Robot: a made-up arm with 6 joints.
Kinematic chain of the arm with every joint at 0, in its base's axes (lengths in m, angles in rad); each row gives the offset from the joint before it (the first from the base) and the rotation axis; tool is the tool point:
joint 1: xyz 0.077 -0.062 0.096 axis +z
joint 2: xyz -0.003 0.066 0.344 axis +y
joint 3: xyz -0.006 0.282 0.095 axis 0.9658 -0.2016 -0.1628
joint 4: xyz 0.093 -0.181 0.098 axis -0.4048 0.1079 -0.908
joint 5: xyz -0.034 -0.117 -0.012 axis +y
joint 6: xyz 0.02 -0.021 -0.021 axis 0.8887 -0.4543 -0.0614
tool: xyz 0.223 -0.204 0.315
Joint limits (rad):
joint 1: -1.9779..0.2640
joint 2: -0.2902..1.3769
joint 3: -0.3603..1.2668
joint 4: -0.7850..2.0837
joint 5: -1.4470..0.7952
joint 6: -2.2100..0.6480
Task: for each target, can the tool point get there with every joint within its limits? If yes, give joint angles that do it. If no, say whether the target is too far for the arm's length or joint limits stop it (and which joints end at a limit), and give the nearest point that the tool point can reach.
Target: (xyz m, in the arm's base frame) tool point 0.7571 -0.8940 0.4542
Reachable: no: joint limits stop it (at a limit: joint 2, joint 3, joint 4) | nearest point 0.6045 -0.7073 0.4656 | short by 0.241 m
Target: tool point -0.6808 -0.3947 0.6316
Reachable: no: joint limits stop it (at a limit: joint 1, joint 6) | nearest point -0.3880 -0.3614 0.5855 | short by 0.298 m
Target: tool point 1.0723 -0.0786 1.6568
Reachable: no: too far | nearest point 0.6411 -0.0714 1.0511 | short by 0.744 m
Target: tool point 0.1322 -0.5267 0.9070
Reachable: yes | joints -1.2160 0.5486 -0.2289 0.2360 -0.2656 0.2350
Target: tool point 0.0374 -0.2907 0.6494
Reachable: yes | joints -0.5240 0.0796 -0.0525 1.7434 0.2355 -1.7589
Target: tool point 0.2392 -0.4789 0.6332
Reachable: yes | joints -1.0398 0.1280 -0.1054 0.5381 0.5189 -0.9015
